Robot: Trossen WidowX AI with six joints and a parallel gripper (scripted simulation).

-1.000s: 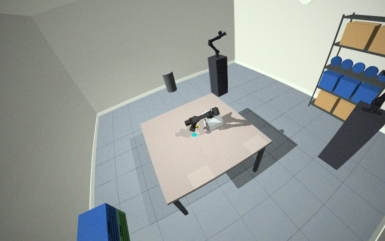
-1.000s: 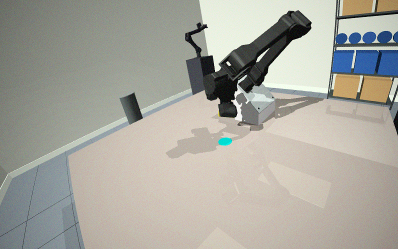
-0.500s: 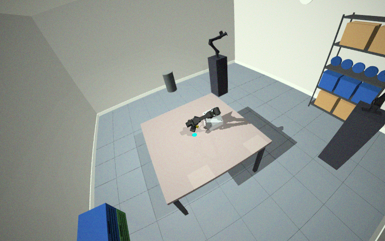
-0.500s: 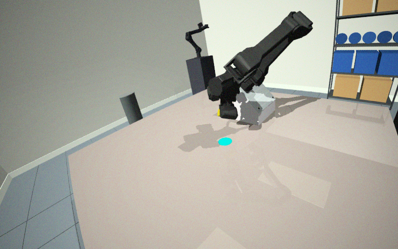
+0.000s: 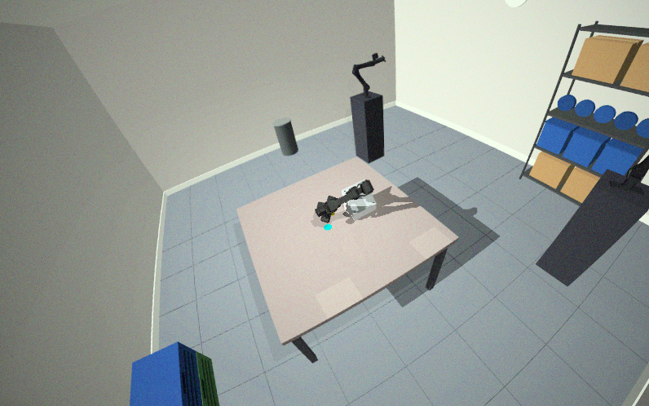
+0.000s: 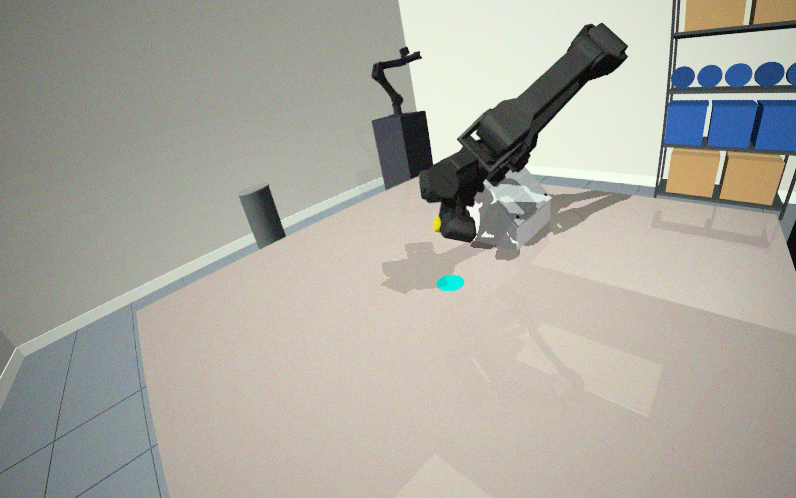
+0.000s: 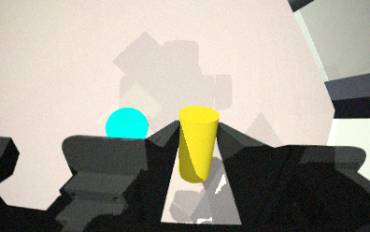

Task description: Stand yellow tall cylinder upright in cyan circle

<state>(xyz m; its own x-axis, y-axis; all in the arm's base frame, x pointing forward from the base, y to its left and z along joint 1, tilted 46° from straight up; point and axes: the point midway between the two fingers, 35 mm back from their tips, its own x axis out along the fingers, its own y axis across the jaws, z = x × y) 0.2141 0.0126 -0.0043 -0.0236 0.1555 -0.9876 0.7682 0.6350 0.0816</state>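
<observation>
Right now the cyan circle is 120 mm below my gripper tip, 40 mm ahead of it and 30 mm to the left of it. Also, from my gripper tip: yellow tall cylinder (10 mm to the left, 10 mm below, 10 mm behind).
</observation>
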